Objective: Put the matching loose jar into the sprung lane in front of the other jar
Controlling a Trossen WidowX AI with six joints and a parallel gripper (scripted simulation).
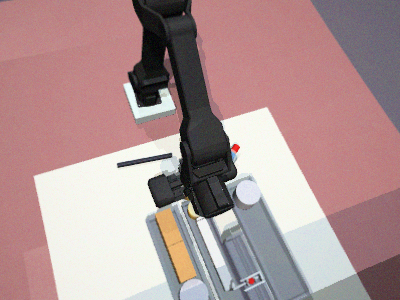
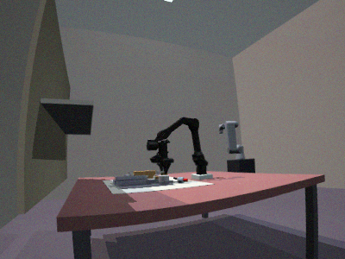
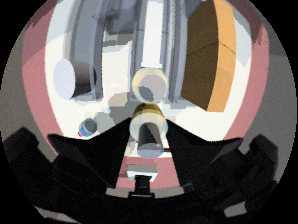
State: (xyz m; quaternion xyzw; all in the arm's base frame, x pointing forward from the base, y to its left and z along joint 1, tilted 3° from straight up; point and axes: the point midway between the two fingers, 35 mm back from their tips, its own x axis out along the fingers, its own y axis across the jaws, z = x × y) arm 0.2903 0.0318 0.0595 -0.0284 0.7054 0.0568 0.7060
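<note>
Now: the grey lane rack 190 mm ahead of my gripper tip, 50 mm to the left of it and 30 mm below it. The rest, counted from my gripper tip: red mark (230 mm ahead, 70 mm to the left, 20 mm above); then dark bar (120 mm behind, 80 mm to the right, 40 mm below).
</note>
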